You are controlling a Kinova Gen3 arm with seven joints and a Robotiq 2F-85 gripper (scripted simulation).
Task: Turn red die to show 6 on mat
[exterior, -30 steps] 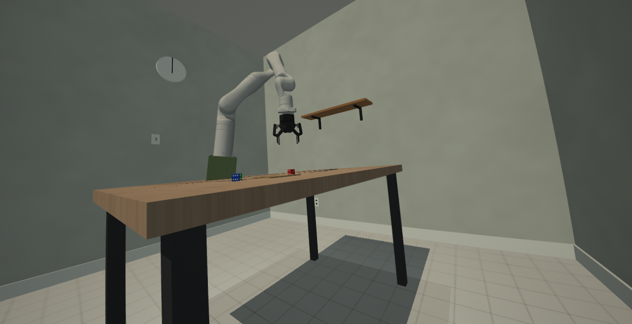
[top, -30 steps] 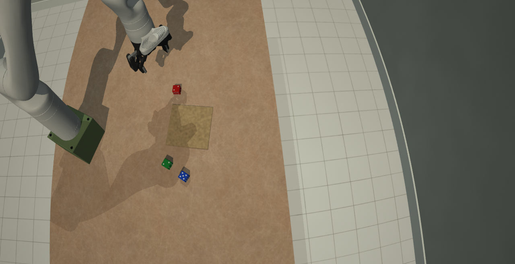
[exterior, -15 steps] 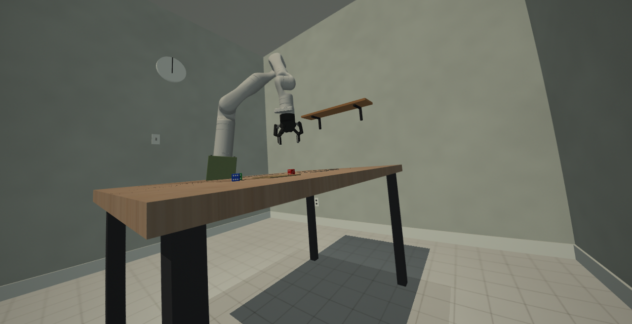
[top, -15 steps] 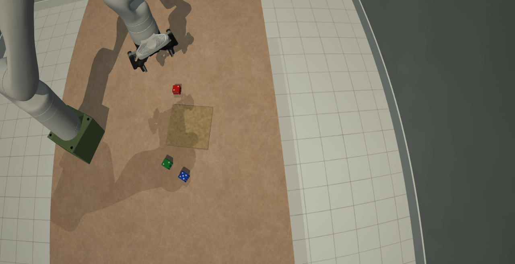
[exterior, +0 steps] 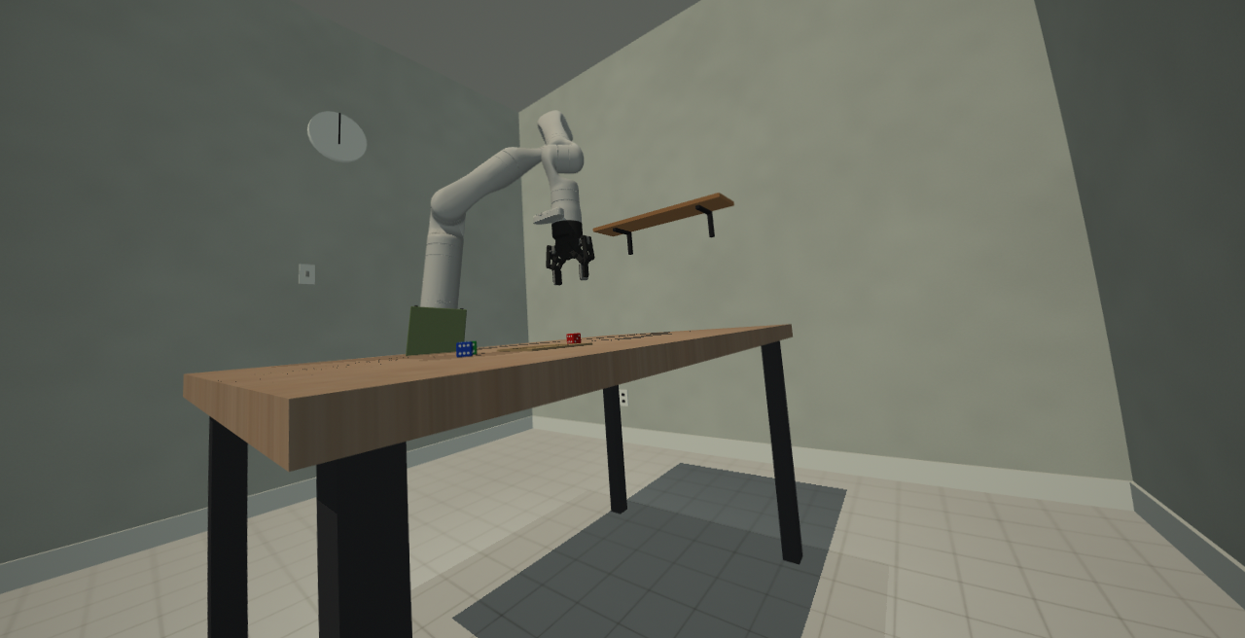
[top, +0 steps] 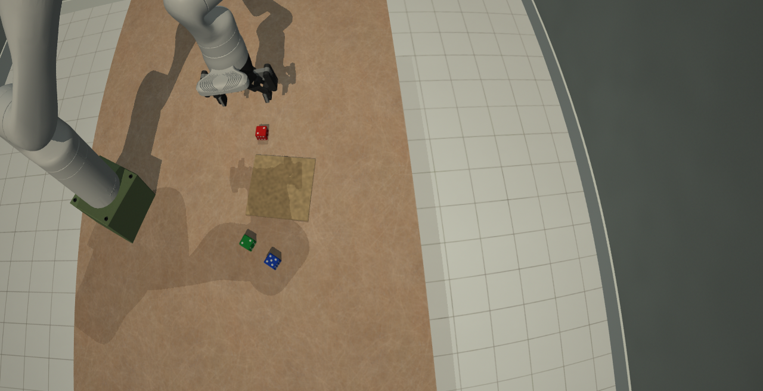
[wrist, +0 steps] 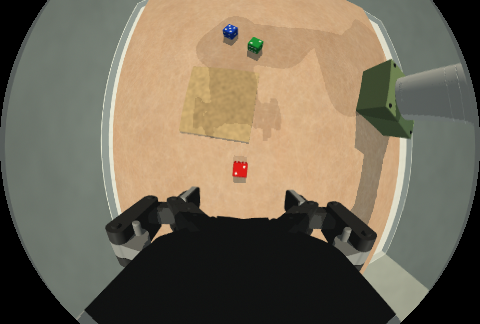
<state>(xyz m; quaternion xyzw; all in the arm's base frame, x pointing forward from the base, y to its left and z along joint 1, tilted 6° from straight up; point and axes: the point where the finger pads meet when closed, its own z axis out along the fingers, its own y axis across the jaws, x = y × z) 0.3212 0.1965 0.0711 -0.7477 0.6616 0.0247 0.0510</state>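
Now: the red die 14 cm below my hand and 1 cm ahead of it. From my hand the other things lie so: green die (26 cm to the right, 14 cm below, 1 cm ahead); then tan mat (15 cm below, 13 cm to the right, 7 cm ahead); then blue die (29 cm to the right, 14 cm below, 7 cm ahead).
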